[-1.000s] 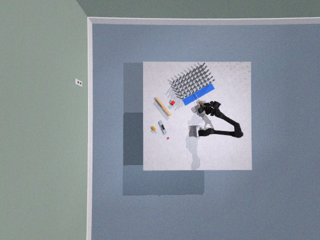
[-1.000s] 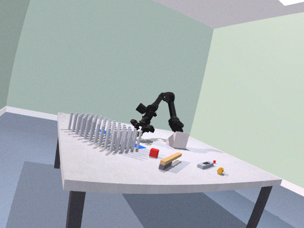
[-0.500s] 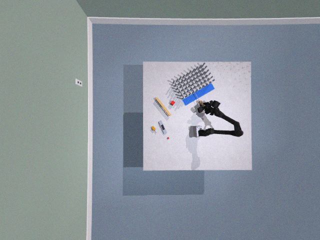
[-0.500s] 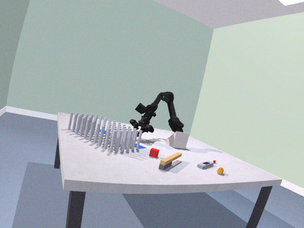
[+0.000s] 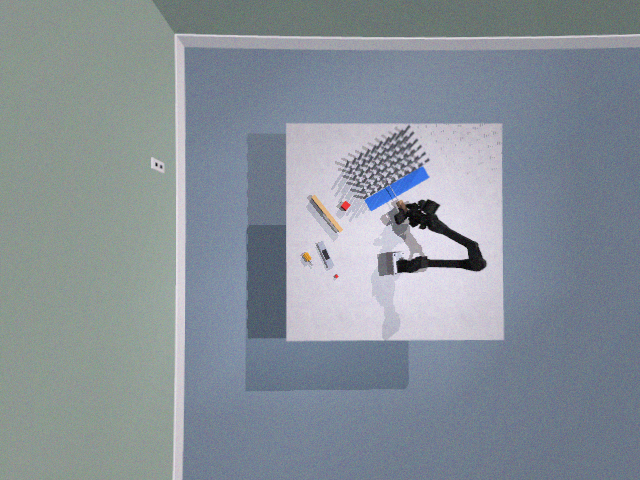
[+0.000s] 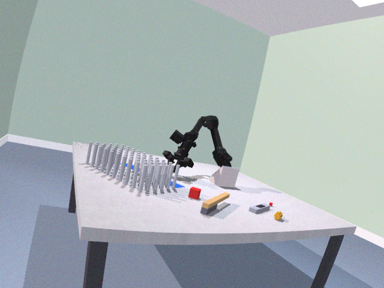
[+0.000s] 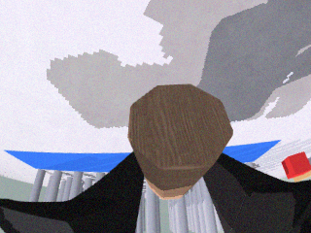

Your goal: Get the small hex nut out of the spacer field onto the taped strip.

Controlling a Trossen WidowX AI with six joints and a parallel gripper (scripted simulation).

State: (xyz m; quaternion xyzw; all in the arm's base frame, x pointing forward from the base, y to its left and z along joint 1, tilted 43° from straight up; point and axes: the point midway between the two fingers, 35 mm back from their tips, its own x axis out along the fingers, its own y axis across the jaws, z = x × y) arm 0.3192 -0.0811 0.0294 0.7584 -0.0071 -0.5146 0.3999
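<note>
Right now the blue taped strip is 12 cm ahead of my gripper tip and 3 cm below it. The rest, counted from my gripper tip: tiny red piece: 36 cm behind, 43 cm to the left, 2 cm below; yellow part: 24 cm behind, 58 cm to the left, 1 cm below; wire hook tool: 9 cm ahead, 4 cm to the left.
</note>
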